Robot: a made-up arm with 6 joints. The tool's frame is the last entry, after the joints.
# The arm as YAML. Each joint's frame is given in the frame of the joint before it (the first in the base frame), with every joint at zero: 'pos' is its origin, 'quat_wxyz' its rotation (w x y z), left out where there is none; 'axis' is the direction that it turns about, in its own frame. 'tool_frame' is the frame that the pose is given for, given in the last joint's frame.
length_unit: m
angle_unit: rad
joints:
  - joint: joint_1
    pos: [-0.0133, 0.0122, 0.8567]
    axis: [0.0, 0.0, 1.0]
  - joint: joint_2
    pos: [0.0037, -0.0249, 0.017]
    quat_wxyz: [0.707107, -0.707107, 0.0, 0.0]
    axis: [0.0, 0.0, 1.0]
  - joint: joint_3
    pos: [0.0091, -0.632, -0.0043]
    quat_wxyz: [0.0, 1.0, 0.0, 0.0]
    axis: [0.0, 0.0, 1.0]
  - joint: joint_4
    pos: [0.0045, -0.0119, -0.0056]
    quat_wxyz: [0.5, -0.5, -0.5, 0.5]
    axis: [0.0, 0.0, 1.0]
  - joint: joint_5
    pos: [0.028, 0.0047, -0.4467]
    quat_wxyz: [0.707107, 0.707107, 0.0, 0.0]
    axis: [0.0, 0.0, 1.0]
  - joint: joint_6
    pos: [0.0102, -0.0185, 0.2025]
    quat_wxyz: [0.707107, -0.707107, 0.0, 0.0]
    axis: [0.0, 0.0, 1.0]
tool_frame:
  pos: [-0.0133, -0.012, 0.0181]
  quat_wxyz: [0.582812, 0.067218, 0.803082, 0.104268]
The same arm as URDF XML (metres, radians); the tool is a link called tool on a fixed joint. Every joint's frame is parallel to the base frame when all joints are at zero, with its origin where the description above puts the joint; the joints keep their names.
<robot name="arm">
<joint name="tool_joint" type="fixed"><parent link="link6"/><child link="tool"/><origin xyz="-0.0181 -0.0120 -0.0133" rpy="-0.0143 0.3169 0.2439"/></joint>
<joint name="joint_6" type="continuous"><parent link="link5"/><child link="link6"/><origin xyz="0.0185 -0.2025 0.0102" rpy="0.0000 0.0000 0.0000"/><axis xyz="-1 0 0"/></joint>
<joint name="joint_5" type="continuous"><parent link="link4"/><child link="link5"/><origin xyz="0.4467 0.0047 0.0280" rpy="0.0000 0.0000 0.0000"/><axis xyz="0 -1 0"/></joint>
<joint name="joint_4" type="continuous"><parent link="link3"/><child link="link4"/><origin xyz="0.0045 0.0056 -0.0119" rpy="0.0000 0.0000 0.0000"/><axis xyz="-1 0 0"/></joint>
<joint name="joint_3" type="continuous"><parent link="link2"/><child link="link3"/><origin xyz="0.0091 -0.0043 0.6320" rpy="0.0000 0.0000 0.0000"/><axis xyz="0 -1 0"/></joint>
<joint name="joint_2" type="continuous"><parent link="link1"/><child link="link2"/><origin xyz="0.0037 -0.0249 0.0170" rpy="0.0000 0.0000 0.0000"/><axis xyz="0 1 0"/></joint>
<joint name="joint_1" type="continuous"><parent link="base_link"/><child link="link1"/><origin xyz="-0.0133 0.0122 0.8567" rpy="0.0000 0.0000 0.0000"/><axis xyz="0 0 1"/></joint>
<link name="base_link"/>
<link name="link1"/>
<link name="link2"/>
<link name="link3"/>
<link name="link4"/>
<link name="link5"/>
<link name="link6"/>
<link name="tool"/>
</robot>

